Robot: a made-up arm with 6 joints. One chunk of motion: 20 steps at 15 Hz.
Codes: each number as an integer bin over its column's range. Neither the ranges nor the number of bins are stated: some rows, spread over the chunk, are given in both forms.
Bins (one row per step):
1: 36 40 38 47 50 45
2: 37 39 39 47 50 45
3: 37 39 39 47 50 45
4: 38 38 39 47 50 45
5: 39 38 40 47 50 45
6: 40 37 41 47 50 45
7: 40 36 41 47 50 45
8: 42 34 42 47 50 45
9: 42 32 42 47 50 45
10: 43 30 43 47 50 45
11: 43 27 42 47 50 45
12: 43 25 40 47 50 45
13: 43 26 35 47 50 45
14: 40 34 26 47 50 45
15: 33 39 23 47 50 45
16: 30 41 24 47 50 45
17: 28 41 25 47 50 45
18: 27 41 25 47 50 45
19: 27 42 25 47 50 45
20: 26 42 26 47 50 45
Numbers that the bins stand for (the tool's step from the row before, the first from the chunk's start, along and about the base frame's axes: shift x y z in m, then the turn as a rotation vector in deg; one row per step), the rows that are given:
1: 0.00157 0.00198 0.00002 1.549 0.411 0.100
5: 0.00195 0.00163 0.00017 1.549 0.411 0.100
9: 0.00233 0.00059 0.00033 1.549 0.411 0.100
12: 0.00246 -0.00063 0.00017 1.549 0.411 0.100
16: 0.00081 0.00216 -0.00110 1.549 0.411 0.100
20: 0.00030 0.00233 -0.00094 1.549 0.411 0.100
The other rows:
2: 0.00170 0.00181 0.00010 1.549 0.411 0.100
3: 0.00170 0.00181 0.00010 1.549 0.411 0.100
4: 0.00183 0.00163 0.00010 1.549 0.411 0.100
6: 0.00208 0.00146 0.00025 1.549 0.411 0.100
7: 0.00208 0.00129 0.00025 1.549 0.411 0.100
8: 0.00233 0.00094 0.00033 1.549 0.411 0.100
10: 0.00246 0.00024 0.00041 1.549 0.411 0.100
11: 0.00246 -0.00029 0.00033 1.549 0.411 0.100
13: 0.00246 -0.00046 -0.00022 1.549 0.411 0.100
14: 0.00208 0.00094 -0.00094 1.549 0.411 0.100
15: 0.00119 0.00181 -0.00117 1.549 0.411 0.100
17: 0.00056 0.00216 -0.00102 1.549 0.411 0.100
18: 0.00043 0.00216 -0.00102 1.549 0.411 0.100
19: 0.00043 0.00233 -0.00102 1.549 0.411 0.100

